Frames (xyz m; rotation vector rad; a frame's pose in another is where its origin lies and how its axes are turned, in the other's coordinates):
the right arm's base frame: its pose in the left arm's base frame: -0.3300 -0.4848 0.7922 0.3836 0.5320 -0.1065
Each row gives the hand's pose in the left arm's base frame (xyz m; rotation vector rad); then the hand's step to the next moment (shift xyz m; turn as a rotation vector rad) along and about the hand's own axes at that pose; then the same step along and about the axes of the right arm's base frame.
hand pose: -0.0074 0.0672 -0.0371 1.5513 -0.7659 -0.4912
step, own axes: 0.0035 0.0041 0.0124 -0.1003 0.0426 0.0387
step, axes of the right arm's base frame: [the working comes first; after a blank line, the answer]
step, axes of the left arm's base frame: -0.0071 -0.0112 0.0028 -0.1039 0.0447 0.0240

-0.0075 -0.0108 0.0032 -0.1015 0.0287 -0.0473
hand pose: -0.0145 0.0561 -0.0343 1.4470 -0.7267 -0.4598
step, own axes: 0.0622 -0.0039 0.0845 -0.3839 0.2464 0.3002
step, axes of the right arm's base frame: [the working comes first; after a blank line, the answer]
step, axes of the left arm's base frame: -0.0136 -0.1040 0.0041 -0.5145 0.0690 0.1696

-0.0138 -0.0974 0.0367 -0.5286 0.0181 -0.1359
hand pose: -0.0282 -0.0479 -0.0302 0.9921 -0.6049 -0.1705
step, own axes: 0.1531 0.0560 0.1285 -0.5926 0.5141 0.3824
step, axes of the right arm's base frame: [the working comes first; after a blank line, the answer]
step, axes of the left arm's base frame: 0.0480 -0.1249 0.1587 -0.7674 0.2394 0.3399

-0.0402 -0.0537 0.1964 -0.8331 0.1816 -0.1861
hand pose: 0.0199 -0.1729 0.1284 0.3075 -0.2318 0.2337
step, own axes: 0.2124 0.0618 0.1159 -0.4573 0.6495 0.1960
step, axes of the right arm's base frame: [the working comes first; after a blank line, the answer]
step, axes of the left arm's base frame: 0.1631 0.0603 0.1793 -0.6394 0.4511 0.2388

0.0479 0.1467 0.1963 -0.6715 0.3691 -0.2867
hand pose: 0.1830 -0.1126 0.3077 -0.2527 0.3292 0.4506
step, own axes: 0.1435 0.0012 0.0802 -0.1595 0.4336 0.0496
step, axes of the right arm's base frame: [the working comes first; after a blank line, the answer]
step, axes of the left arm's base frame: 0.1416 0.0807 0.0211 -0.3237 0.3318 0.0319

0.1107 0.1094 0.0529 -0.2943 0.2531 -0.2554
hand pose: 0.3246 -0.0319 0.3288 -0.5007 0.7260 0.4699
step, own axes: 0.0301 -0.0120 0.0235 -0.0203 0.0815 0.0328
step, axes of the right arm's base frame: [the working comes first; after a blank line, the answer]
step, axes of the left arm's base frame: 0.0383 0.0111 -0.0034 -0.0427 0.0782 0.0141

0.0346 0.0167 0.0112 -0.0439 0.0684 -0.0390
